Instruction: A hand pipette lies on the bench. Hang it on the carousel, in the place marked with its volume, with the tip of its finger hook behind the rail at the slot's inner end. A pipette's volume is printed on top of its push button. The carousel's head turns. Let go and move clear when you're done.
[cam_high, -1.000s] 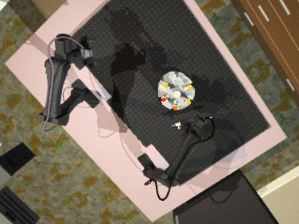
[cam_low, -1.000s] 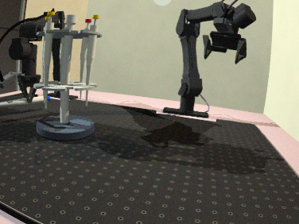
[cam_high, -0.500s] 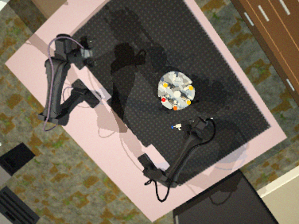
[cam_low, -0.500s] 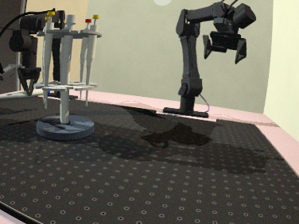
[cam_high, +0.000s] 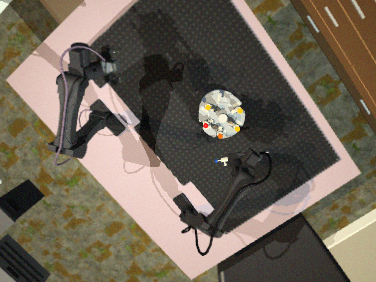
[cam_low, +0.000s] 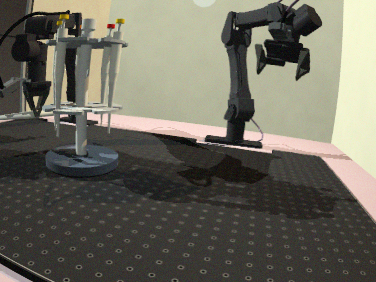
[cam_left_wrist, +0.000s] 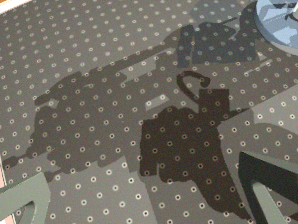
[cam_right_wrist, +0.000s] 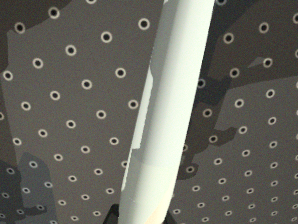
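Right now my right hand is 2 cm short of the pipette and 2 cm to the left of it.
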